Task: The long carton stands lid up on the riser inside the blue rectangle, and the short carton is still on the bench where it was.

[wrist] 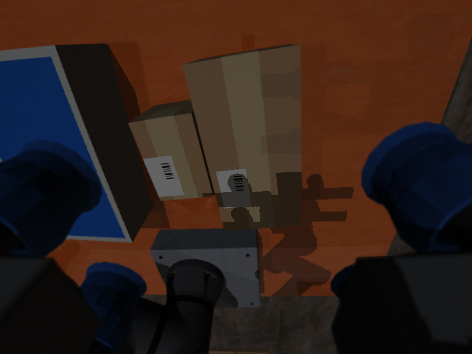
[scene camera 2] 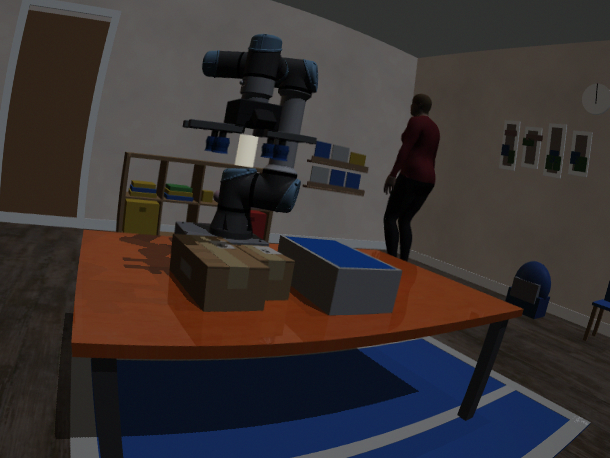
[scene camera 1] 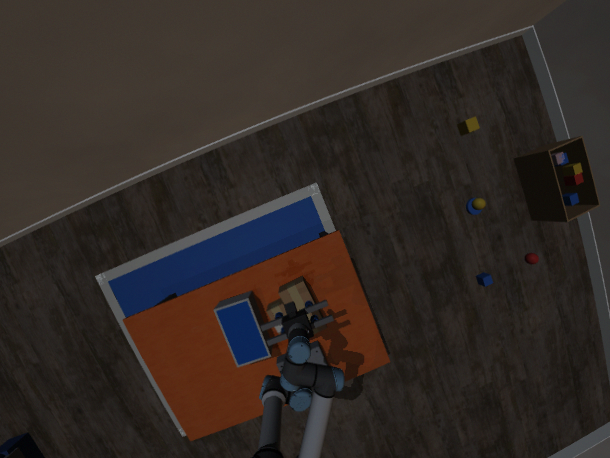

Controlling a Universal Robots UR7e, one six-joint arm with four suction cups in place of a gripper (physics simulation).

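Seen in the pictures: end effector, tool point: [wrist: 231, 239] [scene camera 2: 244, 155]; arm's base, origin of the base link: [wrist: 196, 277] [scene camera 2: 230, 234].
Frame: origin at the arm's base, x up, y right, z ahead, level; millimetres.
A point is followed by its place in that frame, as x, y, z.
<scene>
The long carton [scene camera 1: 294, 290] @(32, 159, 494) [scene camera 2: 235, 295] @(-34, 149, 520) [wrist: 240, 110] @(32, 145, 449), brown with a tape strip and label on top, lies flat on the orange bench [scene camera 1: 165, 360] @(-73, -747, 327) [scene camera 2: 125, 320] @(-73, 406, 592) [wrist: 375, 75] @(-73, 376, 473). The short carton [scene camera 1: 274, 307] @(24, 21, 442) [scene camera 2: 280, 280] @(-20, 6, 442) [wrist: 165, 145] @(32, 24, 400) stands close beside it, between it and the grey riser [scene camera 1: 237, 300] @(27, -150, 553) [scene camera 2: 365, 292] @(-13, -177, 553) [wrist: 100, 125] @(13, -88, 433). The riser's top bears the blue rectangle [scene camera 1: 243, 332] @(47, -182, 379) [scene camera 2: 345, 252] @(47, -217, 377) [wrist: 40, 130] @(47, -167, 441), with no carton on it. My suction gripper [scene camera 1: 296, 318] @(270, 151, 453) [scene camera 2: 246, 148] @(270, 151, 453) [wrist: 232, 235] @(270, 151, 453) is open, cups pointing down, high above the cartons and holding nothing. In scene camera 1 it partly hides both cartons.
The arm's grey base plate [scene camera 2: 187, 229] @(-3, 151, -30) [wrist: 205, 240] @(-32, 36, 111) is at the bench edge, close to the cartons' labelled ends. A person in a red top [scene camera 2: 422, 145] stands beyond the bench. A cube shelf [scene camera 2: 121, 195] stands behind the arm. Toys and an open box [scene camera 1: 540, 185] are on the floor.
</scene>
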